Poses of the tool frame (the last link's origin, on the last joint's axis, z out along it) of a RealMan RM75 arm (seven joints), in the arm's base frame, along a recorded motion.
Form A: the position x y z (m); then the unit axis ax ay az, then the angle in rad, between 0 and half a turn.
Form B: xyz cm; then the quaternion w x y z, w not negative. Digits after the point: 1 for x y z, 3 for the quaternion.
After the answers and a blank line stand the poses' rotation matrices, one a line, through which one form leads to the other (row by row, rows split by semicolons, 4 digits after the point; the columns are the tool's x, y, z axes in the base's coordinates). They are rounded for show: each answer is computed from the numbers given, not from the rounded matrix.
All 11 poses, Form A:
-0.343 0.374 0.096 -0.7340 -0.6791 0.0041 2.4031
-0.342 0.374 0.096 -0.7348 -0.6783 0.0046 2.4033
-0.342 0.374 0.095 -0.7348 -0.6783 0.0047 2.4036
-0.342 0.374 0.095 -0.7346 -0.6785 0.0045 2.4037
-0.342 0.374 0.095 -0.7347 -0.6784 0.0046 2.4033
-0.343 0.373 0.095 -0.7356 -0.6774 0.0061 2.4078
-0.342 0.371 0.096 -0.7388 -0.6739 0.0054 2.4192
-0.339 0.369 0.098 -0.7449 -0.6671 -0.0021 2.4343
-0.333 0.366 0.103 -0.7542 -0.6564 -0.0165 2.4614
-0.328 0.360 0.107 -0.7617 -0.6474 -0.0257 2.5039
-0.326 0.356 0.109 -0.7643 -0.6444 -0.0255 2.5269
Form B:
-34.3 37.4 9.6 0.361 -0.685 -0.633 0.004
-34.2 37.4 9.6 0.361 -0.685 -0.633 0.004
-34.2 37.4 9.5 0.361 -0.685 -0.633 0.004
-34.2 37.4 9.5 0.361 -0.685 -0.633 0.004
-34.2 37.4 9.5 0.361 -0.685 -0.633 0.004
-34.3 37.3 9.5 0.359 -0.687 -0.632 0.006
-34.2 37.1 9.6 0.353 -0.691 -0.630 0.005
-33.9 36.9 9.8 0.346 -0.699 -0.626 -0.002
-33.3 36.6 10.3 0.334 -0.711 -0.619 -0.016
-32.8 36.0 10.7 0.313 -0.723 -0.615 -0.024
-32.6 35.6 10.9 0.303 -0.728 -0.614 -0.024

0.1977 0.8643 -0.4624; 0.8699 0.0628 0.4893; 0.4519 -0.4990 -0.7395
0.1996 0.8639 -0.4624; 0.8701 0.0607 0.4891; 0.4506 -0.5000 -0.7396
0.1995 0.8640 -0.4624; 0.8703 0.0606 0.4888; 0.4503 -0.4999 -0.7398
0.1990 0.8642 -0.4622; 0.8702 0.0611 0.4889; 0.4507 -0.4995 -0.7399
0.1994 0.8639 -0.4625; 0.8701 0.0610 0.4890; 0.4507 -0.4999 -0.7396
0.2003 0.8643 -0.4615; 0.8724 0.0570 0.4854; 0.4458 -0.4998 -0.7426
0.2051 0.8678 -0.4526; 0.8750 0.0446 0.4821; 0.4386 -0.4949 -0.7502
0.2166 0.8761 -0.4307; 0.8734 0.0232 0.4865; 0.4362 -0.4816 -0.7601
0.2336 0.8904 -0.3907; 0.8696 -0.0116 0.4936; 0.4350 -0.4551 -0.7770
0.2429 0.9047 -0.3501; 0.8741 -0.0476 0.4835; 0.4207 -0.4235 -0.8023
0.2444 0.9095 -0.3362; 0.8801 -0.0625 0.4706; 0.4070 -0.4109 -0.8158

